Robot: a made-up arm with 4 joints. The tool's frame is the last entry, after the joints.
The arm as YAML. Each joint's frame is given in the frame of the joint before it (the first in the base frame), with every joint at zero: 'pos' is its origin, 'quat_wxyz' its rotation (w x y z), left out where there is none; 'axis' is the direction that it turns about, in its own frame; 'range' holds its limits. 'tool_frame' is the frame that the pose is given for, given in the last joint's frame.
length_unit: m
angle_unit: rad
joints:
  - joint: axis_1
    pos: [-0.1, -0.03, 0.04]
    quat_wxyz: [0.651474, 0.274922, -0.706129, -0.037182]
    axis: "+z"
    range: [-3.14, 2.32]
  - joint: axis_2
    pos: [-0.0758, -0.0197, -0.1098]
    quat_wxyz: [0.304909, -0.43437, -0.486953, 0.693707]
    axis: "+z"
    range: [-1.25, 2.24]
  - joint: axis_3
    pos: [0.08, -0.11, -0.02]
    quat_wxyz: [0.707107, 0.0, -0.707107, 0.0]
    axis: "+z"
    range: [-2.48, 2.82]
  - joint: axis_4
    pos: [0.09, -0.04, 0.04]
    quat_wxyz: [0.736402, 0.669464, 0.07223, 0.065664]
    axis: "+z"
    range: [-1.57, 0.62]
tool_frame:
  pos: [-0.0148, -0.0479, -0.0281]
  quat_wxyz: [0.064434, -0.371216, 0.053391, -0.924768]
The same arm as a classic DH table. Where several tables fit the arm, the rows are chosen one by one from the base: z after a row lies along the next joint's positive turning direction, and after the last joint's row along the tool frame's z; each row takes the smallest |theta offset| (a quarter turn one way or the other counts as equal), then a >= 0, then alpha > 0; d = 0 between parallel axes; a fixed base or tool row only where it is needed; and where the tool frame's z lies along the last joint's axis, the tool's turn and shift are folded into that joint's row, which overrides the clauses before.
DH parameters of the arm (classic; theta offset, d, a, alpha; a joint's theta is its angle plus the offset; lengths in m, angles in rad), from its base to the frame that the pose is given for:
base (fixed): -1.2565 0.0557 -0.0024 1.7197
axis_1: 0.0000 -0.0158 -0.0136 1.4218
axis_2: -1.2565 0.0580 -0.1100 -1.5708
axis_3: -1.3744 -0.0453 0.0805 1.4775
axis_4: 1.4790 0.0406 -0.0489 0.7689
tool (fixed): 1.7832 -0.0162 0.0000 0.0000
Joint limits (rad, base to tool): -3.1400..2.3200 -1.2500..2.2400 -2.4800..2.8200 -1.5700..0.6200

